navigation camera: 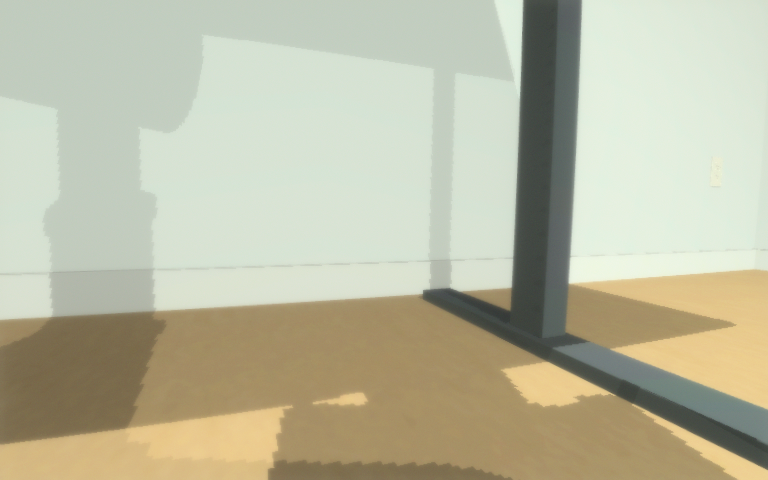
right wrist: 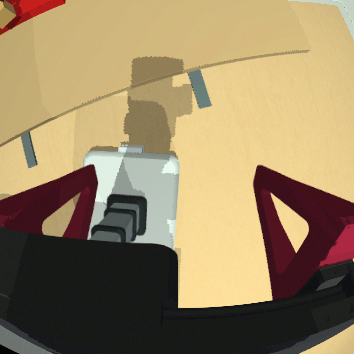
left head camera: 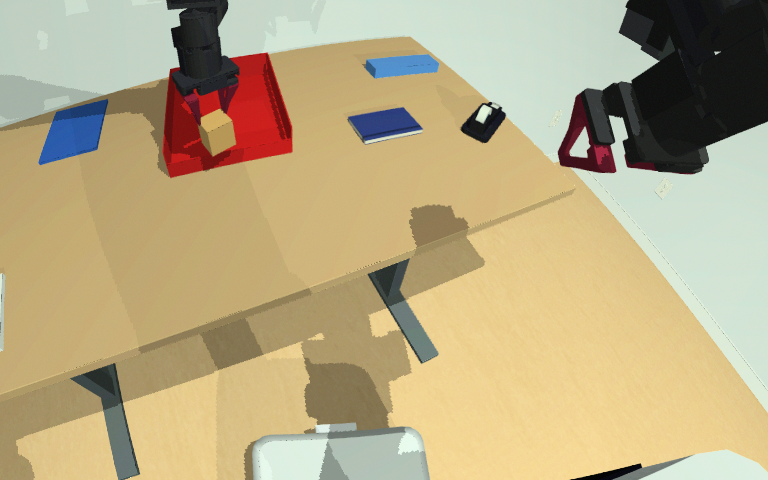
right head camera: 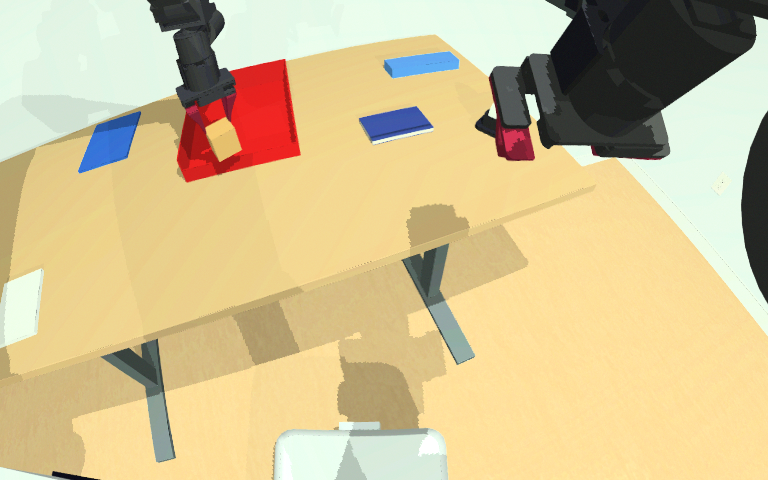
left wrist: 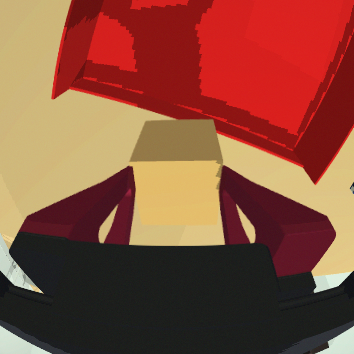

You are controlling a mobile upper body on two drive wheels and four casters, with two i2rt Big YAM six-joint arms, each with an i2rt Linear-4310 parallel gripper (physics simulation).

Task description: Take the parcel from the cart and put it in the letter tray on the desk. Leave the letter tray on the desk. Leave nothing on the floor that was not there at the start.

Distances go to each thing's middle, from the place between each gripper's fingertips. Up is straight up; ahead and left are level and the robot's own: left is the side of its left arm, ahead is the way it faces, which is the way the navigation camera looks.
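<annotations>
Parcel (left head camera: 217, 134): 440 mm to the left of my right hand, 340 mm ahead of it, 230 mm below it. Red letter tray (left head camera: 262, 127): 470 mm to the left of my right hand, 520 mm ahead of it, 300 mm below it. Light blue block (right head camera: 442, 61): 750 mm ahead of my right hand, 20 mm to the left of it, 310 mm below it.
Red letter tray: 170 mm ahead of my left hand, 80 mm below it, 20 mm to the left of it. Parcel: 10 mm to the right of my left hand, 10 mm behind it, 20 mm below it. Light blue block: 430 mm to the right of my left hand, 400 mm ahead of it, 100 mm below it.
</annotations>
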